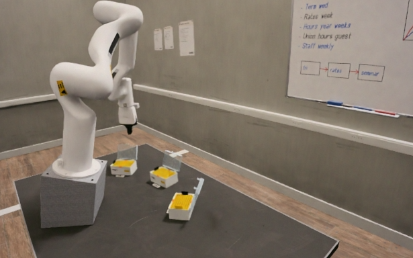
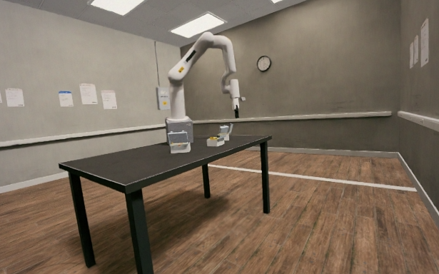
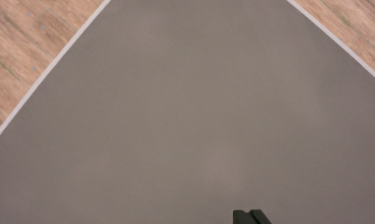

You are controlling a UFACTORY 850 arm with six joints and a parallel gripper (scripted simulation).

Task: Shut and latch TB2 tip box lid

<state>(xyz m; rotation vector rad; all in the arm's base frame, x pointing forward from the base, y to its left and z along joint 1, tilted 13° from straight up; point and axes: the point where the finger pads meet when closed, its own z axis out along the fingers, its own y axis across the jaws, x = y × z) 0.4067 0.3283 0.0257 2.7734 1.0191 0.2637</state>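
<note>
The clear lid lies 50 mm behind my hand, 50 mm to the right of it and 110 mm below it. Also, from my hand: tip box lid 60 mm ahead, 330 mm to the right, 110 mm below.
</note>
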